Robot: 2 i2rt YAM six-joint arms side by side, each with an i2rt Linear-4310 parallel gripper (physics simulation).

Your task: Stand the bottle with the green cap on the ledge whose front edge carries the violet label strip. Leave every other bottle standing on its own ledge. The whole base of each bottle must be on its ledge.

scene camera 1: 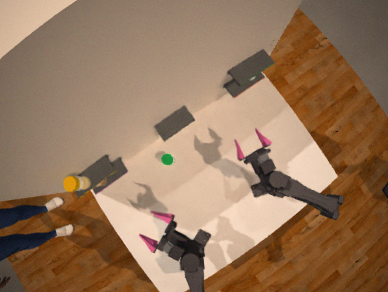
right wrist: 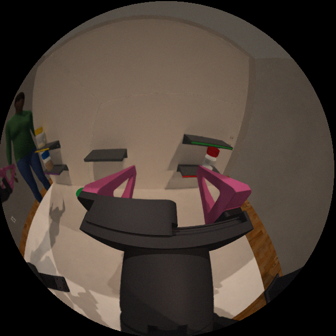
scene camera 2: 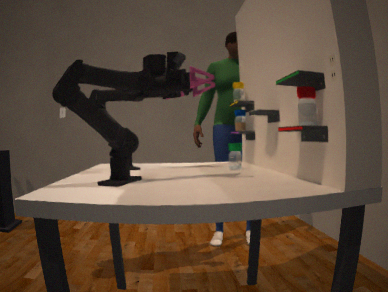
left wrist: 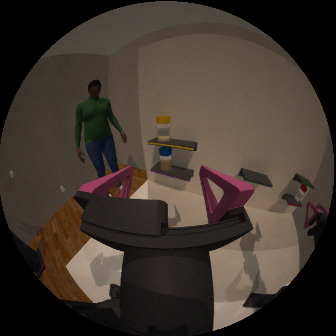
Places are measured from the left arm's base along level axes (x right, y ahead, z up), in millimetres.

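Where they show: left gripper, fingertip midpoint: (scene camera 1: 145, 223); right gripper, fingertip midpoint: (scene camera 1: 245, 134) (scene camera 2: 214, 81); right arm's base, origin of the base link: (scene camera 2: 120, 182).
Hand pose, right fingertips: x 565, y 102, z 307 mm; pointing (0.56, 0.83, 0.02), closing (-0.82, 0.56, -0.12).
Each offset is from my right fingertips to the centre of the thing. "*": to the spot under its first point.
The bottle with the green cap @(dx -231, dy +243, dz -254 mm) (scene camera 1: 167, 159) (scene camera 2: 234, 157) (right wrist: 79, 192) stands upright on the table, below and in front of the middle ledge; the right wrist view shows part of its cap. The violet-strip ledge (scene camera 1: 120, 167) (scene camera 2: 246, 134) (left wrist: 175, 171) (right wrist: 57, 170) is the lower ledge at the wall's left end. The bottle with the blue cap @(dx -470, dy +457, dz -97 mm) (scene camera 2: 240, 120) (left wrist: 165, 159) (right wrist: 46, 160) stands on its left part. My left gripper (scene camera 1: 146, 224) (left wrist: 165, 169) is open and empty, above the table's left part. My right gripper (scene camera 1: 246, 135) (scene camera 2: 210, 83) (right wrist: 166, 168) is open and empty, raised to the right of the green-capped bottle.
The yellow-capped bottle @(dx -475, dy +457, dz +43 mm) (scene camera 1: 71, 183) (left wrist: 163, 127) stands on the yellow-strip ledge (left wrist: 185, 144) above the violet one. The red-capped bottle @(dx +315, dy +90, dz -97 mm) (scene camera 2: 306, 107) (right wrist: 211, 156) stands on the red-strip ledge @(* dx +311, dy +129, dz -166 mm) (scene camera 2: 315, 132), beneath the green-strip ledge @(dx +280, dy +100, dz -16 mm) (scene camera 2: 302, 77) (right wrist: 200, 140). The middle ledge @(dx -80, dy +273, dz -86 mm) (scene camera 1: 174, 123) (right wrist: 106, 155) holds no bottle.
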